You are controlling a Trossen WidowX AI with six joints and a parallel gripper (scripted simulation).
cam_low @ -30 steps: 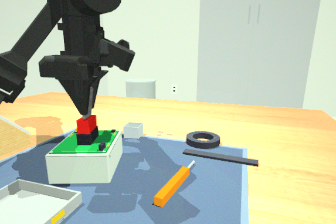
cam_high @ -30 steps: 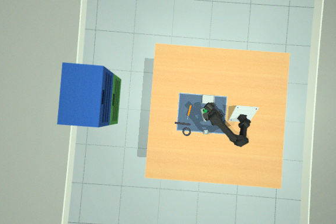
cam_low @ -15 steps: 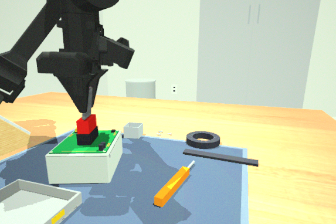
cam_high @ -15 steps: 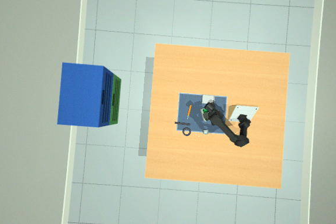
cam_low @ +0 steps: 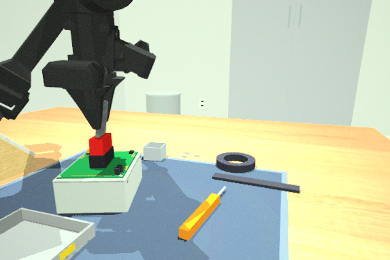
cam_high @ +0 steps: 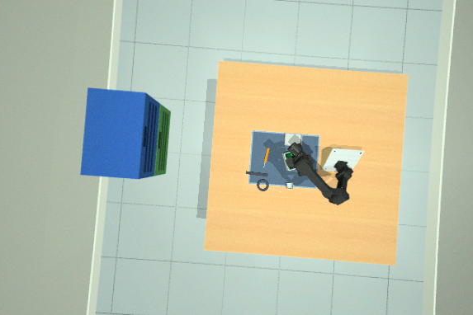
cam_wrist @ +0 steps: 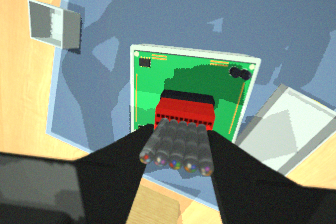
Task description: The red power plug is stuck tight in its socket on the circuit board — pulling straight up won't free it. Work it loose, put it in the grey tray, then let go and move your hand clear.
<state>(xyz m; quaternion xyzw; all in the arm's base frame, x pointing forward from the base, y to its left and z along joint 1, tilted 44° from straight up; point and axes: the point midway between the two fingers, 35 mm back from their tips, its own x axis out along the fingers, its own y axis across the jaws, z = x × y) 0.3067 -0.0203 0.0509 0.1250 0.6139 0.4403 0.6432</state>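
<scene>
My gripper tip is now 20 mm above the red power plug. The rest, counted from my gripper tip: blue mat: 50 mm ahead, 110 mm below; dark flat bar: 220 mm ahead, 130 mm to the left, 110 mm below.
</scene>
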